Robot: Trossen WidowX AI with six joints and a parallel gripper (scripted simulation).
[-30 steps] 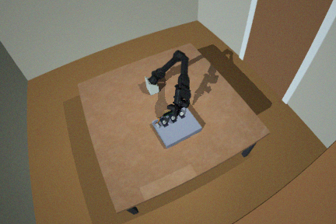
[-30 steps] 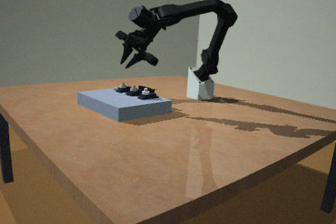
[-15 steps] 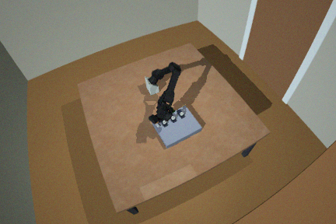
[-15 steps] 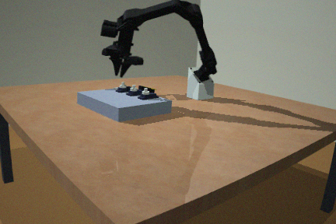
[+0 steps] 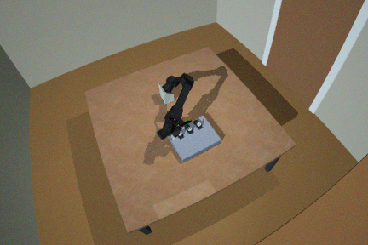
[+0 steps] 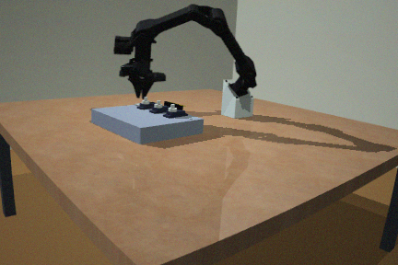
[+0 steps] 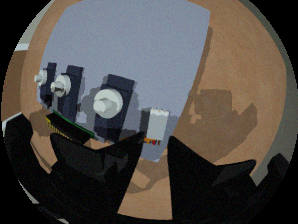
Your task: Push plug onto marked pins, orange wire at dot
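Right now my gripper tip is 3 cm past the yellow band and 17 cm to the right of it. The rest, counted from my gripper tip: grey-blue holder 12 cm ahead, 12 cm to the left, 5 cm below.
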